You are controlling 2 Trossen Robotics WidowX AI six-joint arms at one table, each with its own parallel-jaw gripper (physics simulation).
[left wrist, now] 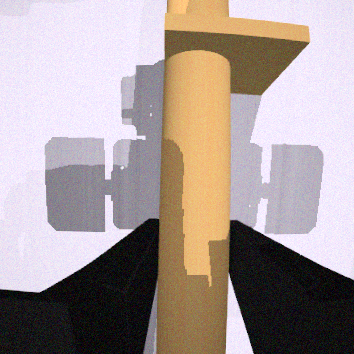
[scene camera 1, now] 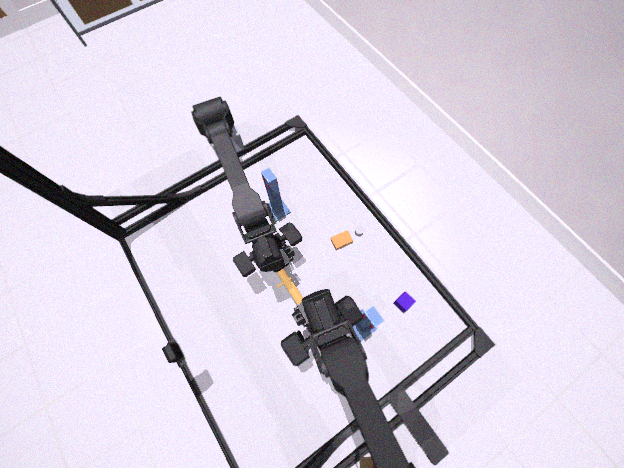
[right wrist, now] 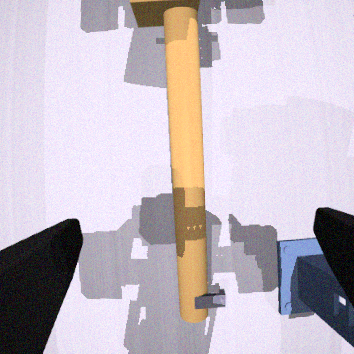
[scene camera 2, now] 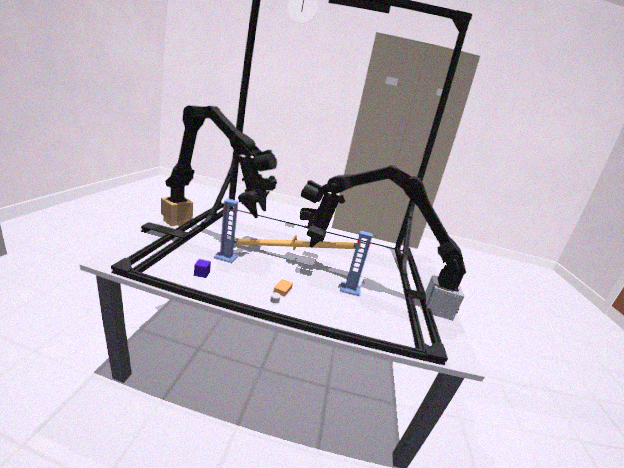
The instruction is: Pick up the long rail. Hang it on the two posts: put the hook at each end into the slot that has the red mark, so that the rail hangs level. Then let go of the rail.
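Frame: origin at the left arm's base, x right, y ahead, z up, level; millimetres.
Seen in the pictures: left gripper, fingertip midpoint: (left wrist: pixel 191 230) (scene camera 2: pixel 311 245); right gripper, fingertip midpoint: (right wrist: pixel 198 224) (scene camera 2: pixel 260 214); left arm's base, origin of the base link: (scene camera 2: pixel 447 284); right arm's base, origin of the base link: (scene camera 2: pixel 177 199).
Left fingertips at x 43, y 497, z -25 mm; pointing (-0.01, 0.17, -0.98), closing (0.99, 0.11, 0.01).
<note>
Pixels of each thing's top centre, then the offset from my left fingertips to it. "pt": a spot on its surface instead.
- grey hook, surface spot: (right wrist: pixel 212 299) pt dx -46, dy +285, dz -47 mm
- purple cube, middle of its top: (scene camera 1: pixel 406 301) (scene camera 2: pixel 202 262) dx -282, dy +276, dz -36 mm
- orange block, middle of its top: (scene camera 1: pixel 341 239) (scene camera 2: pixel 283 284) dx -222, dy +18, dz -56 mm
- small grey disc, middle of its top: (scene camera 2: pixel 275 295) (scene camera 1: pixel 359 229) dx -287, dy +18, dz -56 mm
- black frame, surface spot: (scene camera 2: pixel 282 314) pt dx -362, dy -32, dz -55 mm
The long orange rail (scene camera 1: pixel 288 286) (scene camera 2: pixel 272 242) (left wrist: pixel 197 125) (right wrist: pixel 186 125) is off the table. My left gripper (scene camera 2: pixel 315 241) (left wrist: pixel 191 230) is shut on it, beside its square collar. In scene camera 2, the rail's left end shows beside the lower part of one blue post (scene camera 1: pixel 373 316) (scene camera 2: pixel 229 231) (right wrist: pixel 317 285), and its right end near the top of the other blue post (scene camera 1: pixel 274 196) (scene camera 2: pixel 358 261). Red marks show near both tops. A grey hook (right wrist: pixel 212 299) sticks out at one rail end, apart from the post. My right gripper (scene camera 2: pixel 259 210) (right wrist: pixel 198 224) is open and empty above that end.
A purple cube (scene camera 1: pixel 404 301) (scene camera 2: pixel 202 268), an orange block (scene camera 1: pixel 341 239) (scene camera 2: pixel 283 287) and a small grey disc (scene camera 1: pixel 358 232) (scene camera 2: pixel 275 298) lie on the table, on the near side of the posts in scene camera 2. A black frame (scene camera 1: pixel 388 224) (scene camera 2: pixel 282 314) runs around the table.
</note>
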